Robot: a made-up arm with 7 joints.
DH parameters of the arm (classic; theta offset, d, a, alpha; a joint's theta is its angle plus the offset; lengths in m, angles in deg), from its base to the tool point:
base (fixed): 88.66 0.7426 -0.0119 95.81
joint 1: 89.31 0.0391 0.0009 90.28
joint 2: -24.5 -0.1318 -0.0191 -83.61
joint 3: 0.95 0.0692 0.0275 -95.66
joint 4: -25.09 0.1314 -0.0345 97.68
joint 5: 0 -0.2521 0.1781 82.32
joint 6: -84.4 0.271 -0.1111 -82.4
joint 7: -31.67 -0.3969 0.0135 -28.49
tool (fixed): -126.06 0.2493 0 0
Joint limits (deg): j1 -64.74..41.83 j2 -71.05..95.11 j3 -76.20..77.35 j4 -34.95..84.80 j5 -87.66..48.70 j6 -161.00..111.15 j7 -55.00..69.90
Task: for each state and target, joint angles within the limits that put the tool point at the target. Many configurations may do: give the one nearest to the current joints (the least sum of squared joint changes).
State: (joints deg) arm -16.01 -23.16 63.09 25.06 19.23 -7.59 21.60
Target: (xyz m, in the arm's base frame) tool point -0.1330 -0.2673 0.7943
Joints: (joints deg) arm -23.09 -10.19 55.73 13.84 22.70 17.22 2.72
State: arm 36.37 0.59 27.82 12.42 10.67 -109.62 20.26
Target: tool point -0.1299 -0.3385 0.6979
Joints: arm 41.83 -9.64 23.19 25.62 2.89 -111.67 19.11
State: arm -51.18 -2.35 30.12 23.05 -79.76 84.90 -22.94
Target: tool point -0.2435 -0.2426 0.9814
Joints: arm -64.74 -8.20 44.92 -16.49 -77.60 60.65 1.96
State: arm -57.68 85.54 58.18 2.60 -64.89 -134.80 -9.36
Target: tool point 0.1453 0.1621 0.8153
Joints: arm -64.74 94.05 50.24 8.64 -73.63 -153.56 -8.91
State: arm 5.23 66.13 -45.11 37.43 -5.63 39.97 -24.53
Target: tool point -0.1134 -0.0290 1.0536
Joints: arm -5.84 78.50 -40.82 27.86 7.38 59.90 -29.65
